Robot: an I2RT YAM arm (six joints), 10 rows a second.
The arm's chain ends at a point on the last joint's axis. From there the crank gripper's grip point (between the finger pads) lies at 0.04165 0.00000 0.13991 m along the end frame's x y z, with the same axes.
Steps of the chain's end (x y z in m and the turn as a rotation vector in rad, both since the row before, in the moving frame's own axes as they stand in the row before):
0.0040 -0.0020 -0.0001 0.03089 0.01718 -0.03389
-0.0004 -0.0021 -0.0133 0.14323 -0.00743 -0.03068
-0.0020 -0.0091 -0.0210 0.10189 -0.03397 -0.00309
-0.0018 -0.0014 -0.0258 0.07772 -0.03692 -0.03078
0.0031 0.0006 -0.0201 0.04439 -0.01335 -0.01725
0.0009 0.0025 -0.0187 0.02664 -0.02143 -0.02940
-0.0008 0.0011 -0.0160 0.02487 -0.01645 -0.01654
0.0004 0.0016 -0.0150 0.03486 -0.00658 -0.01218
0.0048 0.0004 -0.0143 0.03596 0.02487 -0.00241
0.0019 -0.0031 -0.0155 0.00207 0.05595 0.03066
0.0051 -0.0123 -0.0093 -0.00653 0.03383 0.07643
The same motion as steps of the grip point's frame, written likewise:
0.0063 -0.0078 -0.0009 0.03089 0.01718 -0.03389
-0.0018 -0.0233 -0.0145 0.14323 -0.00743 -0.03068
-0.0068 -0.0235 -0.0204 0.10189 -0.03397 -0.00309
-0.0072 -0.0135 -0.0248 0.07772 -0.03692 -0.03078
0.0012 -0.0063 -0.0197 0.04439 -0.01335 -0.01725
-0.0022 -0.0024 -0.0179 0.02664 -0.02143 -0.02940
-0.0031 -0.0031 -0.0154 0.02487 -0.01645 -0.01654
-0.0006 -0.0038 -0.0148 0.03486 -0.00658 -0.01218
0.0083 -0.0047 -0.0155 0.03596 0.02487 -0.00241
0.0096 -0.0020 -0.0180 0.00207 0.05595 0.03066
0.0096 -0.0080 -0.0108 -0.00653 0.03383 0.07643

